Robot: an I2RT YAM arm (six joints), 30 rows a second.
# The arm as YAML. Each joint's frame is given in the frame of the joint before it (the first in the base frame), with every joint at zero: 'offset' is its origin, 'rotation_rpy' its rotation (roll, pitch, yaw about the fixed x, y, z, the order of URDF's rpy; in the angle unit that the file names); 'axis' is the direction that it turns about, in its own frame. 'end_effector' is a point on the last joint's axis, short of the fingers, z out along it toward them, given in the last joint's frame.
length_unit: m
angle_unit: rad
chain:
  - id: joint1
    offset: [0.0, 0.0, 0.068]
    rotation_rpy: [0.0, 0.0, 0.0]
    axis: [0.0, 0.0, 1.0]
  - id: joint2
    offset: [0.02, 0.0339, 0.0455]
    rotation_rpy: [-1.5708, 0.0, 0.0]
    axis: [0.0, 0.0, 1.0]
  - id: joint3
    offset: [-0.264, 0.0, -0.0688]
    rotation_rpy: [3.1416, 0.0, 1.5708]
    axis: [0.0, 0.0, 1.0]
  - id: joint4
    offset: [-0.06, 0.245, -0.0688]
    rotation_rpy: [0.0, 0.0, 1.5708]
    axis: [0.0, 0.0, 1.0]
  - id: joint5
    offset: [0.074, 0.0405, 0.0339]
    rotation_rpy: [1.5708, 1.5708, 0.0]
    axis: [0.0, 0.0, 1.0]
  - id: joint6
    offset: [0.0, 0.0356, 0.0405]
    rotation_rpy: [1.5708, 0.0, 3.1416]
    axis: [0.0, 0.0, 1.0]
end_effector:
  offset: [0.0, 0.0, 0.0]
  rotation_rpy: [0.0, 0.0, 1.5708]
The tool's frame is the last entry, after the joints.
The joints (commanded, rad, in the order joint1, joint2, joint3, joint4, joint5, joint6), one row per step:
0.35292 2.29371 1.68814 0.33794 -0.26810 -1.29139
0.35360 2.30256 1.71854 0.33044 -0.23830 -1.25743
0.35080 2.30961 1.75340 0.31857 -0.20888 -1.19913
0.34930 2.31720 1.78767 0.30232 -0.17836 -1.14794
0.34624 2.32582 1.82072 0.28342 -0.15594 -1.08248
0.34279 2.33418 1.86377 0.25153 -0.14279 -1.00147
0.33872 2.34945 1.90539 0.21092 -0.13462 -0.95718
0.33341 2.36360 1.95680 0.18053 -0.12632 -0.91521
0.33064 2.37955 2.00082 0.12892 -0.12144 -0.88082
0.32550 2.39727 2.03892 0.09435 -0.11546 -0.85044
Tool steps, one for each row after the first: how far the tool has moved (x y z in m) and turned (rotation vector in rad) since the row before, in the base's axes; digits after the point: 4 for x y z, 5 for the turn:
0.0042 0.0009 0.0049 0.02452 0.00314 -0.03658
0.0049 -0.0009 0.0070 0.04608 0.01373 -0.04515
0.0044 -0.0004 0.0061 0.03952 0.01381 -0.04276
0.0043 -0.0011 0.0049 0.05265 0.02479 -0.03928
0.0045 -0.0009 0.0072 0.06775 0.03415 -0.03378
0.0047 -0.0011 0.0022 0.03176 0.03288 -0.02186
0.0054 -0.0016 0.0073 0.03693 0.01141 -0.02287
0.0038 -0.0005 0.0015 0.02121 0.03670 -0.01556
0.0043 -0.0018 0.0002 0.02045 0.02574 -0.01859

